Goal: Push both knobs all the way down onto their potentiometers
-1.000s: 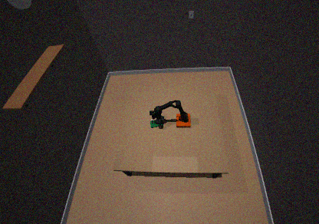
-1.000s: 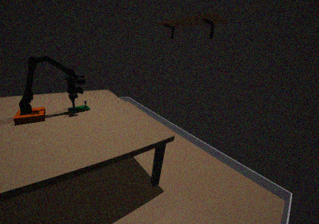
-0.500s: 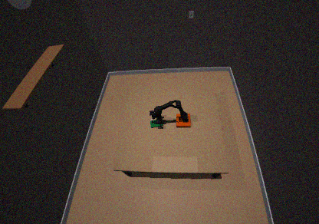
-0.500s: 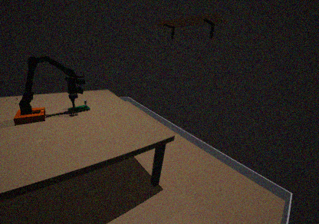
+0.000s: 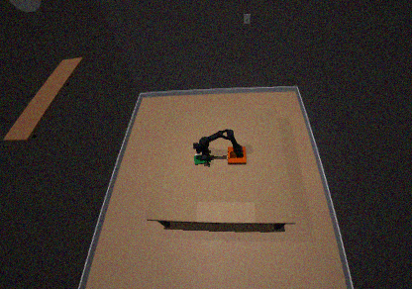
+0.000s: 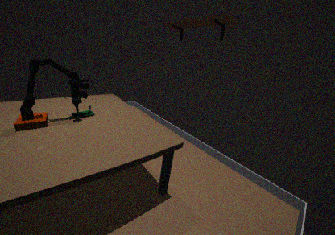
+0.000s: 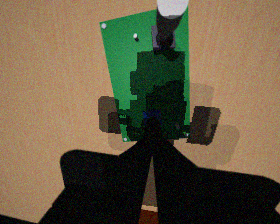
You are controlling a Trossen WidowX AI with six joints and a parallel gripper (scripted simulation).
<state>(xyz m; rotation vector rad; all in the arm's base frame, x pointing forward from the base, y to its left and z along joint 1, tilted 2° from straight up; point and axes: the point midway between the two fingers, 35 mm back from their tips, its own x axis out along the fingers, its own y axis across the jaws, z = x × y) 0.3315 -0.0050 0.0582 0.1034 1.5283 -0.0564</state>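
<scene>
Now: gripper tip 100 mm short of the grey knob and 10 mm to the left of it.
</scene>
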